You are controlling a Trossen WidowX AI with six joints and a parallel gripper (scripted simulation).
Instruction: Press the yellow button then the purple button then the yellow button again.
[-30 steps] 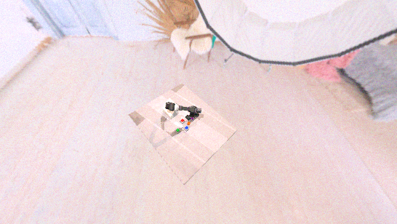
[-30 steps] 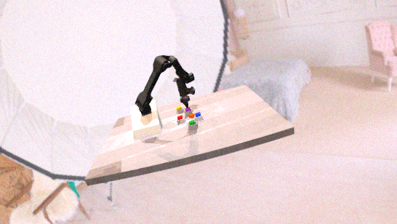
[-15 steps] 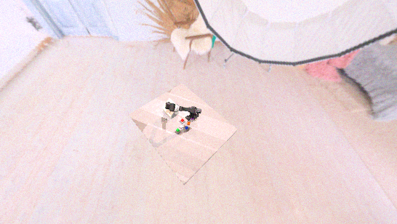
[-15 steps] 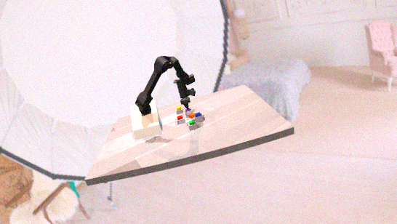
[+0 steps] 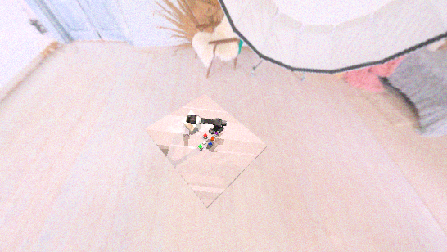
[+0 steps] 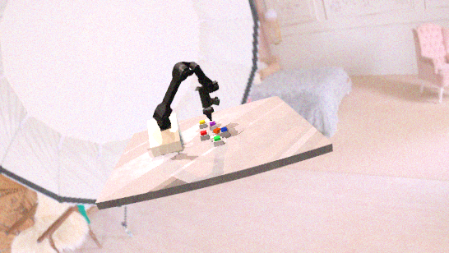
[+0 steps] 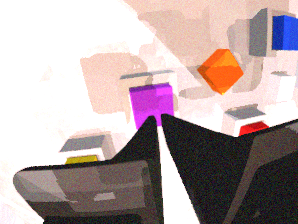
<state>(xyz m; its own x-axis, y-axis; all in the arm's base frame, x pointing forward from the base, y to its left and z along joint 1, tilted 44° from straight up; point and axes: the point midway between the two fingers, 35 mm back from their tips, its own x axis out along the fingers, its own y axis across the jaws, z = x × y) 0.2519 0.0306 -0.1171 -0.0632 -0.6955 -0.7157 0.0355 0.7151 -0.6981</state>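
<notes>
Right now the purple button is 2 cm below my gripper tip. From my gripper tip the other things lie so: orange block (8 cm to the right, 4 cm below, 2 cm ahead); red button (11 cm to the right, 6 cm behind, 2 cm below); yellow button (8 cm to the left, 6 cm behind, 2 cm below).
</notes>
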